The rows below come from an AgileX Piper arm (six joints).
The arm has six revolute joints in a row. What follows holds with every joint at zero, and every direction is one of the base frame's. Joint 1 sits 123 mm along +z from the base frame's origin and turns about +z. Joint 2 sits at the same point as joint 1 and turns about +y. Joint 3 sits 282.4 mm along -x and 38.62 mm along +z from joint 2 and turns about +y. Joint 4 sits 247.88 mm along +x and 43.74 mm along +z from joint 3 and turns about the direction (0.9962, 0, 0.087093). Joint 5 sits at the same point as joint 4 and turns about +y. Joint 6 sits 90.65 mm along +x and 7.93 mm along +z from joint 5 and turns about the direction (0.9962, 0, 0.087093). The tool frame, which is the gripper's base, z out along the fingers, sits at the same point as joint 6; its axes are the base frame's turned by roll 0, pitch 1.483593 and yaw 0 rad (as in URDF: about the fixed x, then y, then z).
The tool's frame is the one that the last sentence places.
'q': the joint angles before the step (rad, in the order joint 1, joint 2, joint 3, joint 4, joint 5, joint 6). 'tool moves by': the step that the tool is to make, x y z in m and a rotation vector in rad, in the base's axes. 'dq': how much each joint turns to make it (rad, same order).
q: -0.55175, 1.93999, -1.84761, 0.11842, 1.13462, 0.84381
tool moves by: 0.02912, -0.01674, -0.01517, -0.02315, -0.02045, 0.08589
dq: -0.00377, 0.13604, -0.15517, 0.03347, 0.00173, -0.09958
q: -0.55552, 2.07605, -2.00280, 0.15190, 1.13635, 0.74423
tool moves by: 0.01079, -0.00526, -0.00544, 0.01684, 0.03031, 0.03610
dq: -0.00001, 0.07358, -0.10976, 0.00981, 0.07559, -0.02672
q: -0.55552, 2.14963, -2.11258, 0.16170, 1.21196, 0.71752
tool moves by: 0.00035, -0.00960, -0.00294, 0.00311, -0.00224, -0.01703
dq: -0.01738, 0.02554, -0.03292, 0.00346, 0.00708, 0.00109
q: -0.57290, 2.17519, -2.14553, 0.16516, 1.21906, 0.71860
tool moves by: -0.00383, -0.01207, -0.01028, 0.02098, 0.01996, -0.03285
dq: -0.02603, 0.02244, -0.00233, 0.00307, 0.00683, 0.00890
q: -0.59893, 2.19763, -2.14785, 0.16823, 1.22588, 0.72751
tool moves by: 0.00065, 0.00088, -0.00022, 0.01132, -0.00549, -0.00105
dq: 0.00021, 0.00075, 0.00003, 0.01172, 0.00075, 0.00200
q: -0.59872, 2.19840, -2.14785, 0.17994, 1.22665, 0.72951
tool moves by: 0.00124, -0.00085, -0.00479, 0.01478, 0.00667, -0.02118
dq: 0.00000, 0.00992, 0.00006, -0.00003, -0.00003, 0.02314
